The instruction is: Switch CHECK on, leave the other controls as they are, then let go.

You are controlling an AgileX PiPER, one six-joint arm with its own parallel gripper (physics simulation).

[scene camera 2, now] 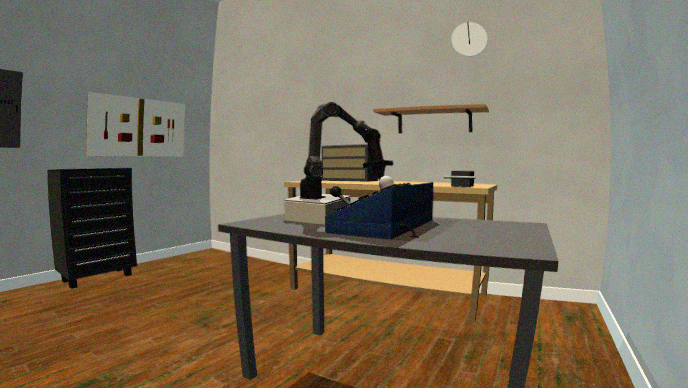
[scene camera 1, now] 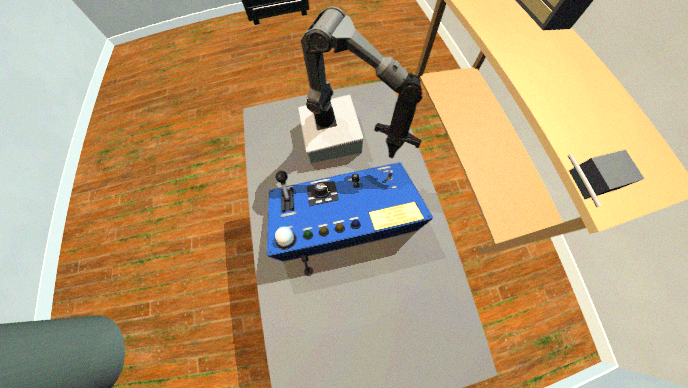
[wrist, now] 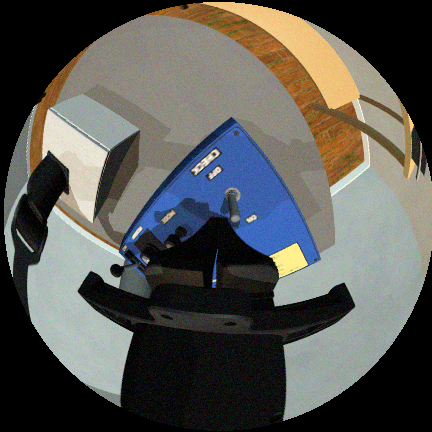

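Note:
The blue control panel stands on the grey table. Its CHECK switch is a small metal toggle near the far right corner. In the wrist view the lever leans away from the OFF label, toward the side of the ON label. My gripper is shut with nothing between its fingers. It hangs above the panel's far right part, apart from the toggle.
On the panel are a black-knobbed lever, a rotary knob, a small black stick, a white dome, several buttons and a yellow label. The arm's white base block stands behind.

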